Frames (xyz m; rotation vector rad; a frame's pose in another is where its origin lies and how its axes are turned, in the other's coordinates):
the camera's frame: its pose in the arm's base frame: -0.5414 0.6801 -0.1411 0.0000 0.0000 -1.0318
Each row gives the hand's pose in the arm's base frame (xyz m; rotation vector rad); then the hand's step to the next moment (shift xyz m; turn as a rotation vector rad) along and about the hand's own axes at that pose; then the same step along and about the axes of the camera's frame.
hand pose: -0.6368 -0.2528 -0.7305 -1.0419 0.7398 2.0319
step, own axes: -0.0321 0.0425 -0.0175 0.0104 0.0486 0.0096
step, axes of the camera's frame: 0.0345 -0.0363 0.0251 -0.0097 -0.0495 0.0039
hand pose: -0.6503 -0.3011 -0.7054 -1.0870 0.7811 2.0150
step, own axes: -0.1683 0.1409 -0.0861 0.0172 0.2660 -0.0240
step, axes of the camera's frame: 0.1639 -0.1080 0.1307 0.0331 -0.2648 0.0201
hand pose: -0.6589 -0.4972 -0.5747 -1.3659 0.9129 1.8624
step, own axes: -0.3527 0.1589 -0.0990 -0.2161 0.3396 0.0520
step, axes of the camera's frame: 0.1790 -0.0972 0.3435 0.0118 -0.3002 0.2729
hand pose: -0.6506 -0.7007 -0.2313 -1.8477 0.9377 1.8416
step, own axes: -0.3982 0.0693 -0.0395 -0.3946 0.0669 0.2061
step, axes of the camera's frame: 0.0042 0.0110 0.4059 -0.2307 -0.0569 0.3824
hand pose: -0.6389 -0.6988 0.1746 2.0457 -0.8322 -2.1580
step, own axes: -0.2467 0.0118 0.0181 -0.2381 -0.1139 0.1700
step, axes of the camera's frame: -0.0755 0.0558 0.2292 -0.2623 0.0467 0.1661
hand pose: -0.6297 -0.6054 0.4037 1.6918 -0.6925 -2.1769
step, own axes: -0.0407 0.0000 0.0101 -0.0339 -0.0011 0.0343
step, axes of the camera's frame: -0.0189 0.0125 0.0353 -0.0335 -0.0080 0.0337
